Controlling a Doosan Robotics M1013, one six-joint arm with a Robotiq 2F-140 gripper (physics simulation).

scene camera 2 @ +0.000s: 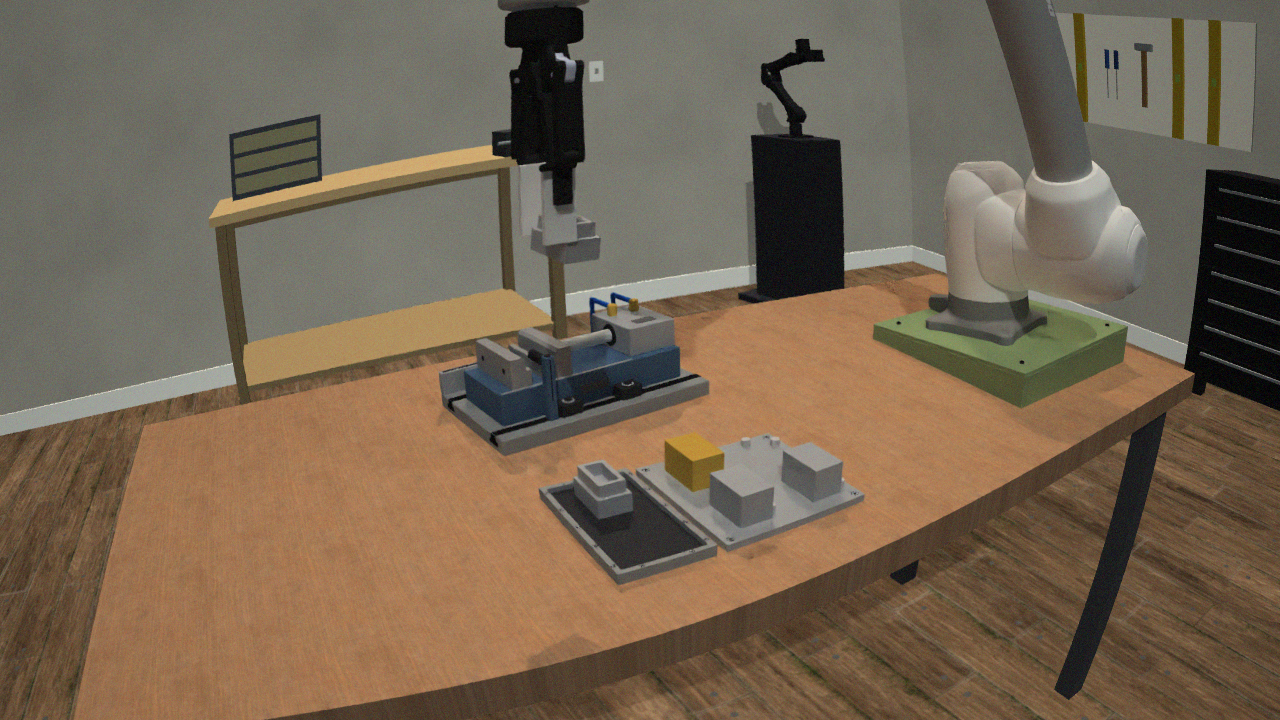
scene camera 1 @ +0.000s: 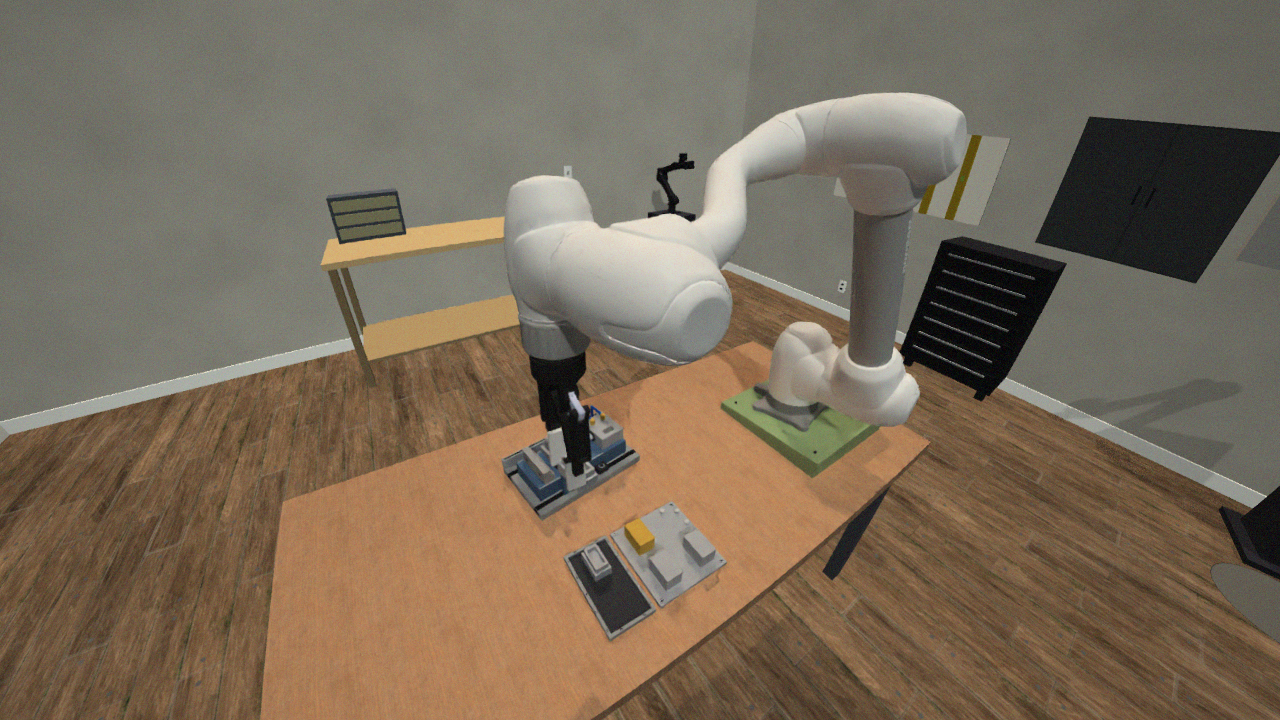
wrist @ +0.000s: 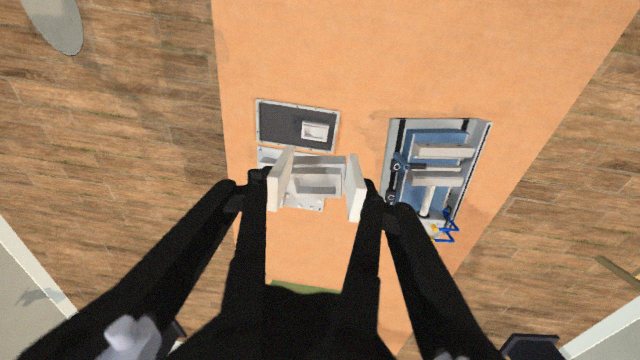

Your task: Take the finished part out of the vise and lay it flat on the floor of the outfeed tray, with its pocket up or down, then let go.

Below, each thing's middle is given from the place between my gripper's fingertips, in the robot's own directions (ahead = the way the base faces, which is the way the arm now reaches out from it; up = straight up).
The yellow block [scene camera 2: 690,459] lies 25 cm below my hand, 13 cm behind it and 5 cm to the left of it. Also, from my hand: grey plate [scene camera 2: 792,510] 27 cm below, 16 cm behind, 10 cm to the left.
